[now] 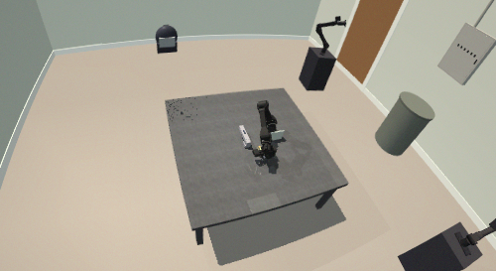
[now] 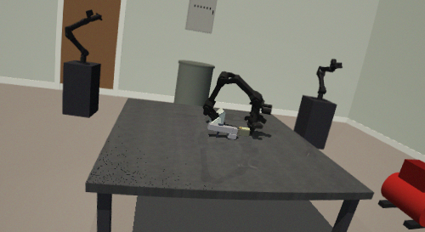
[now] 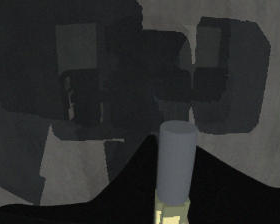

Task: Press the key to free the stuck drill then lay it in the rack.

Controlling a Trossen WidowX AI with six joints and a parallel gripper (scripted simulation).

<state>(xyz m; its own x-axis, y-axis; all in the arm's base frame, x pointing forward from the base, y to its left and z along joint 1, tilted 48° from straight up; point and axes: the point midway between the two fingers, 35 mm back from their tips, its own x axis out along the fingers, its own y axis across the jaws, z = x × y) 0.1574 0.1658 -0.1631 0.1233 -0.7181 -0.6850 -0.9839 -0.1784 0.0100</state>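
Now: gripper tip 40 mm to the left of the drill and 40 mm below it. The rest, counted from my gripper tip: dark blue key (230 mm to the right, 110 mm ahead, 50 mm above).
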